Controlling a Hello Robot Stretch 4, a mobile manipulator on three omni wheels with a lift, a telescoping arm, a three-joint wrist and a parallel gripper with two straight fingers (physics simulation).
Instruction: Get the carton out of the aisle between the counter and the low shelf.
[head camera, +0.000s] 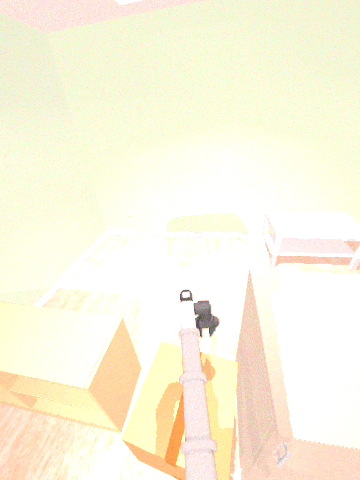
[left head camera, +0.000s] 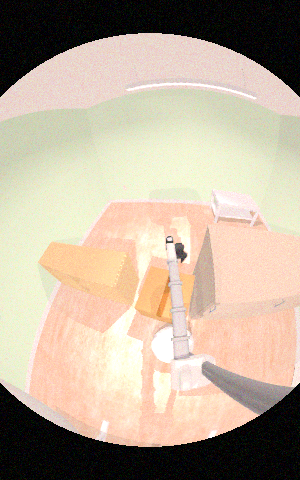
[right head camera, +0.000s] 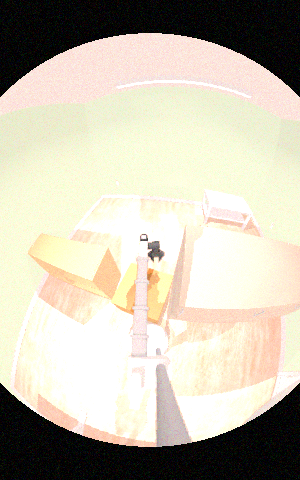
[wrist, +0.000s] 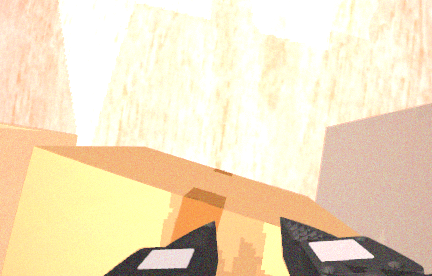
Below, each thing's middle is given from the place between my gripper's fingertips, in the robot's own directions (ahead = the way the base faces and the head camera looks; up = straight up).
Right now the carton (left head camera: 153, 301) is 22 cm behind my hand, 13 cm to the left of it and 34 cm below it.
